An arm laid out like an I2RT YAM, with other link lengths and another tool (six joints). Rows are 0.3 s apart.
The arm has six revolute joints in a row. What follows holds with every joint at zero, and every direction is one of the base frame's.
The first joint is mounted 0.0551 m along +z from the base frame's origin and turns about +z.
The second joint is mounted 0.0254 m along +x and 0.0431 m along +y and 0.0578 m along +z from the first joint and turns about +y.
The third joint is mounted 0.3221 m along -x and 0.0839 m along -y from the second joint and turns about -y.
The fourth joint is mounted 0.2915 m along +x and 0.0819 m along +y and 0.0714 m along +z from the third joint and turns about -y.
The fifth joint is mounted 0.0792 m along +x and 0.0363 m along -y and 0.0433 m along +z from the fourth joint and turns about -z.
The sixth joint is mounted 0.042 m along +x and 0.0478 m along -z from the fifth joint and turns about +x.
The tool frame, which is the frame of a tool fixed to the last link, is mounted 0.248 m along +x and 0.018 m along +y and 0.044 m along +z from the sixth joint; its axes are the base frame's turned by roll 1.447, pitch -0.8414 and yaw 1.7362 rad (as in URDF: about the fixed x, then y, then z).
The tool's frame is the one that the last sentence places.
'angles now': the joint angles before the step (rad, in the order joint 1, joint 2, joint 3, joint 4, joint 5, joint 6). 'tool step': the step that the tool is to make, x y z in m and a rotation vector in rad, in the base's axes. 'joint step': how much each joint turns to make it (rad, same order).
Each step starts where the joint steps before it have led.
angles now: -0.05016, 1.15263, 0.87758, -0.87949, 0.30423, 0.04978
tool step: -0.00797, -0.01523, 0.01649, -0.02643, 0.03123, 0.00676
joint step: -0.04464, 0.00077, 0.06448, -0.07439, 0.00571, -0.06143
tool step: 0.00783, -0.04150, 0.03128, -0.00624, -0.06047, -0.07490
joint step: -0.12740, -0.00003, 0.06520, 0.00955, -0.02554, -0.04805
